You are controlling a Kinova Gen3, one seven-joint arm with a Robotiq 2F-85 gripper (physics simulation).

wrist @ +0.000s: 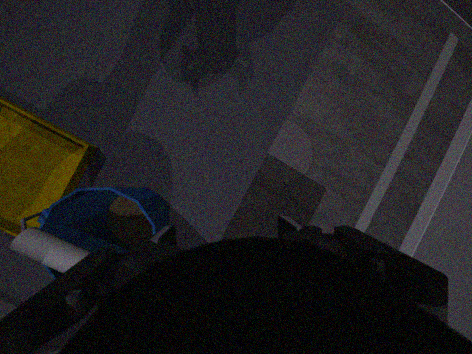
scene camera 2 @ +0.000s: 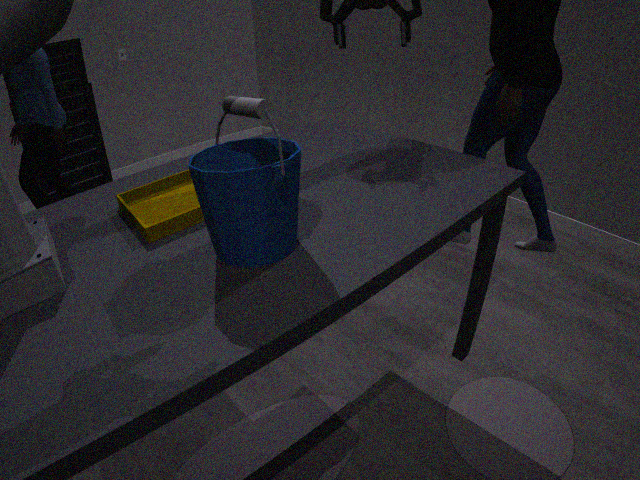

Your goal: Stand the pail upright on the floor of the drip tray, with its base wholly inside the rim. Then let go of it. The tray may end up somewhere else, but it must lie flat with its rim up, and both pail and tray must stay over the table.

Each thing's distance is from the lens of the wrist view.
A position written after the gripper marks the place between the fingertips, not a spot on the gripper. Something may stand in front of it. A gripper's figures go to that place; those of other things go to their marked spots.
gripper (wrist: 227,232): 0.16 m
blue pail (wrist: 91,218): 0.50 m
